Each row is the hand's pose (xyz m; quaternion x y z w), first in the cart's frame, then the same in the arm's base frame.
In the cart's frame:
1: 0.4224 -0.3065 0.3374 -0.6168 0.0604 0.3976 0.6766
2: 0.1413 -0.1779 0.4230 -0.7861 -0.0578 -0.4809 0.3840
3: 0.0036 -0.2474 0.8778 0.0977 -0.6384 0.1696 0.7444
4: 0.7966 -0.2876 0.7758 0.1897 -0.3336 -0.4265 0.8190
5: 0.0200 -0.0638 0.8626 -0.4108 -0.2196 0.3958 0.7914
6: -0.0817 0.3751 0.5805 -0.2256 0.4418 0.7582 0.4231
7: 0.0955 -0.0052 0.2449 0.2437 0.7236 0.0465 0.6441
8: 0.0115 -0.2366 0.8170 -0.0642 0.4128 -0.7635 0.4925
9: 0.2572 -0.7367 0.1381 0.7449 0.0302 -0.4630 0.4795
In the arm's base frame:
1: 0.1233 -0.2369 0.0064 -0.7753 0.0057 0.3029 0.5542
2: -0.1710 -0.1181 -0.0396 -0.7554 -0.2164 -0.5668 0.2476
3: -0.4400 -0.0542 0.3531 -0.0367 -0.7033 0.3071 0.6401
4: 0.3467 -0.0413 0.5008 0.1220 -0.5145 -0.3083 0.7908
5: -0.4205 0.1159 0.2829 -0.5857 -0.2789 0.3821 0.6581
6: -0.4335 0.4298 -0.1458 -0.4171 0.4865 0.6425 0.4201
7: -0.1612 -0.0163 -0.2702 0.1028 0.6220 -0.0205 0.7760
8: -0.4141 -0.0624 0.2971 -0.0408 0.1986 -0.8084 0.5526
9: 0.0282 -0.7229 -0.0765 0.7147 -0.0994 -0.3300 0.6086

